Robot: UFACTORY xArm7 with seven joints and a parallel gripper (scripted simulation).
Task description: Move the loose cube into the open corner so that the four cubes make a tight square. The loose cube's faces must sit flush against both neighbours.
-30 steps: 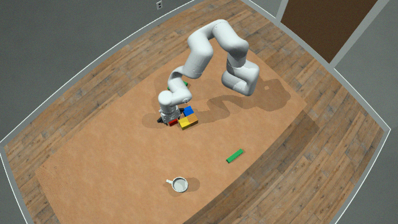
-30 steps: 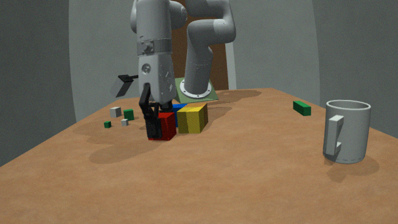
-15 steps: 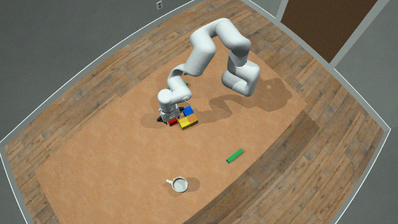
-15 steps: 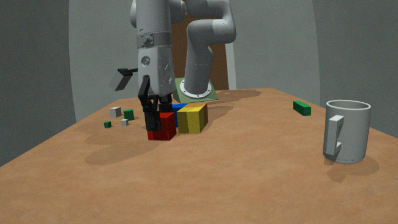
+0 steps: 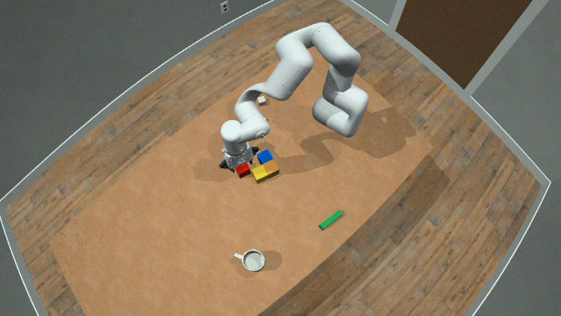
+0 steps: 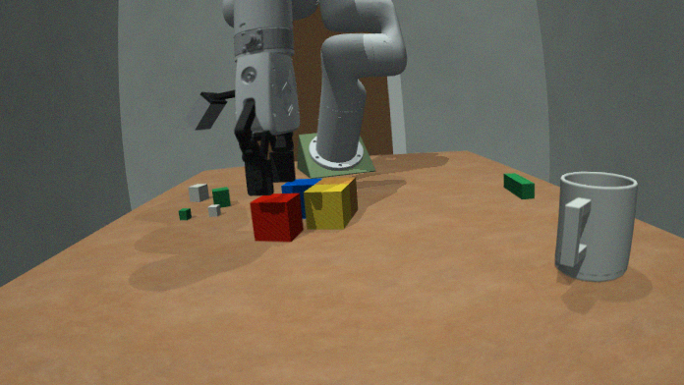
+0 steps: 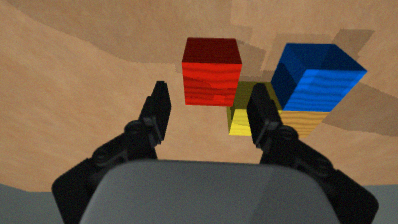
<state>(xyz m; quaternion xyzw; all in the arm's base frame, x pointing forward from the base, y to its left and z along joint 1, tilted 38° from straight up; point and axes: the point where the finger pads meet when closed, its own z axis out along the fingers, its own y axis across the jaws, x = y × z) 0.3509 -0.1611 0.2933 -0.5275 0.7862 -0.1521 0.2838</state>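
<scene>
Right now the red cube is 50 mm below my hand. Also, from my hand: yellow cube: 30 mm behind, 70 mm to the left, 50 mm below; orange cube: 80 mm behind, 90 mm to the left, 50 mm below; blue cube: 90 mm behind, 40 mm to the left, 50 mm below.
</scene>
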